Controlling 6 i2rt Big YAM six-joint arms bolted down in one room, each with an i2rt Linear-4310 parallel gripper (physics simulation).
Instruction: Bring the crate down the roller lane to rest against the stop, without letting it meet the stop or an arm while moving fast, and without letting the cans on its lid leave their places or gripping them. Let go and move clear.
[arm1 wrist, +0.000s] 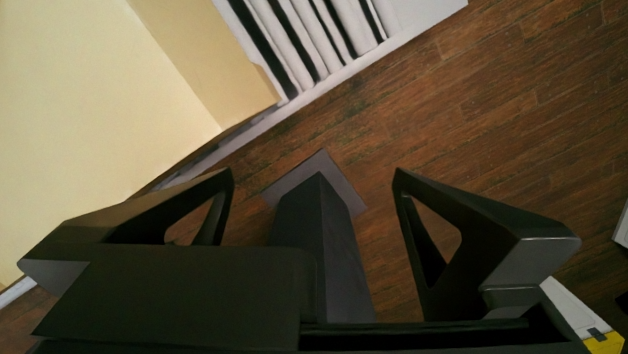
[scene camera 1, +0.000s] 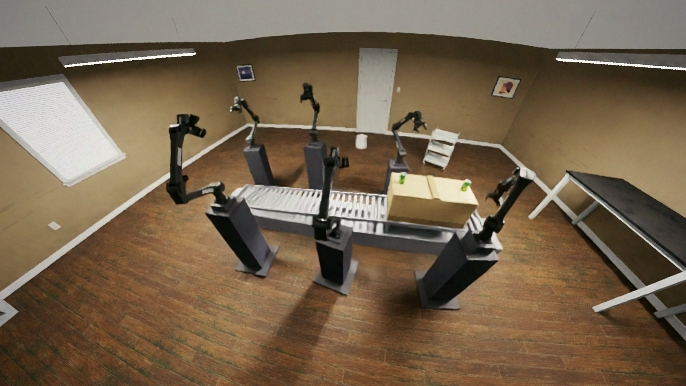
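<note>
The tan crate (arm1 wrist: 90, 90) (scene camera 1: 430, 212) sits on the roller lane (arm1 wrist: 345, 70) (scene camera 1: 290, 225), near the lane's right end in the scene view. One green can (scene camera 1: 402, 178) stands near the lid's left end and another green can (scene camera 1: 466, 185) near its right end. The cans do not show in the arm1 wrist view. The stop cannot be made out. My arm1 gripper (arm1 wrist: 314, 172) is open, nothing between its fingers; the crate's edge is beyond its left finger. In the scene view, the front right arm's gripper (scene camera 1: 494, 195) hangs beside the crate's right end. Contact cannot be told.
Several arms stand on pedestals along both sides of the lane. A dark pedestal (arm1 wrist: 322, 240) is below the arm1 gripper. A black-topped table (scene camera 1: 630, 205) is at the right. A white shelf cart (scene camera 1: 441, 148) and a white bin (scene camera 1: 361, 142) stand at the back.
</note>
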